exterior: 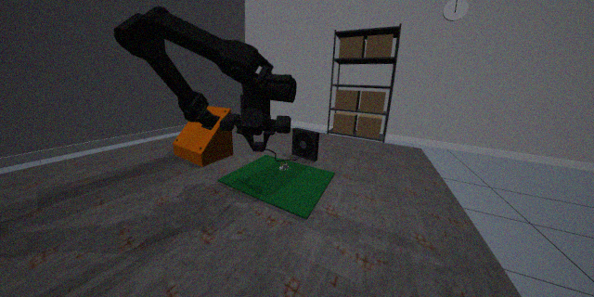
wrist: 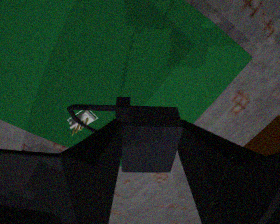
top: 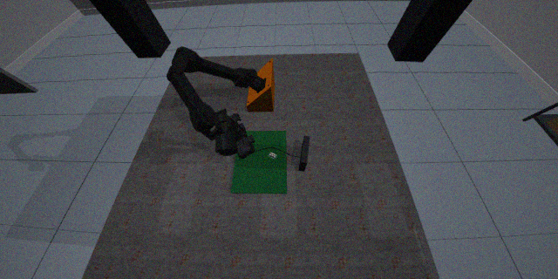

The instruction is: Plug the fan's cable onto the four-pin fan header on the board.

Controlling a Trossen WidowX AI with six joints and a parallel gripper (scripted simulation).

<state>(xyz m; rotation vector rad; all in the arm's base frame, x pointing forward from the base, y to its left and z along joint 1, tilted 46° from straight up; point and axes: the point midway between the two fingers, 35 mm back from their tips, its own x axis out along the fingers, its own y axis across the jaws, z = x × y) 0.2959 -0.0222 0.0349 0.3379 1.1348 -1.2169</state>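
My gripper tip is now 40 mm short of the green board, 50 mm to the right of it and 120 mm above it. Round my gripper tip: white four-pin header: 20 mm ahead, 100 mm to the left, 110 mm below; then black plug: 10 mm to the left; then black fan: 30 mm ahead, 240 mm to the left, 50 mm below.
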